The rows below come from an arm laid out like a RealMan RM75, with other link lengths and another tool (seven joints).
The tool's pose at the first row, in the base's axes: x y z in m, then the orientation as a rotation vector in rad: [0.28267 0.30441 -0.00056 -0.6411 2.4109 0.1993]
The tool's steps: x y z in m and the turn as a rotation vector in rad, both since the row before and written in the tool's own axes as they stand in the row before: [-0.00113 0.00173 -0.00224 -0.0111 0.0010 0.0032]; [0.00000 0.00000 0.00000 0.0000 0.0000 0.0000]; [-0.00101 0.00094 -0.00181 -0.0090 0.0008 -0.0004]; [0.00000 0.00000 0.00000 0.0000 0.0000 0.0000]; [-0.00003 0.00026 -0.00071 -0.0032 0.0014 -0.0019]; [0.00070 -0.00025 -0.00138 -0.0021 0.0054 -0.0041]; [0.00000 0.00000 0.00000 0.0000 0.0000 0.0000]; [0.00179 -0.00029 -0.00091 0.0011 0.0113 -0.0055]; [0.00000 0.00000 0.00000 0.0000 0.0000 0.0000]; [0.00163 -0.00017 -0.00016 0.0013 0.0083 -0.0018]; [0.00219 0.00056 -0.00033 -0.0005 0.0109 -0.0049]
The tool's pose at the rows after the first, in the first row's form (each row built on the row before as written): [0.28139 0.30571 0.00188 -0.6425 2.4135 0.2139]; [0.28139 0.30571 0.00188 -0.6425 2.4135 0.2139]; [0.28065 0.30638 0.00393 -0.6472 2.4144 0.2245]; [0.28065 0.30638 0.00393 -0.6472 2.4144 0.2245]; [0.28017 0.30640 0.00451 -0.6513 2.4151 0.2272]; [0.27909 0.30548 0.00518 -0.6586 2.4188 0.2266]; [0.27909 0.30548 0.00518 -0.6586 2.4188 0.2266]; [0.27753 0.30423 0.00482 -0.6677 2.4274 0.2198]; [0.27753 0.30423 0.00482 -0.6677 2.4274 0.2198]; [0.27641 0.30337 0.00398 -0.6715 2.4346 0.2151]; [0.27444 0.30284 0.00296 -0.6805 2.4431 0.2106]
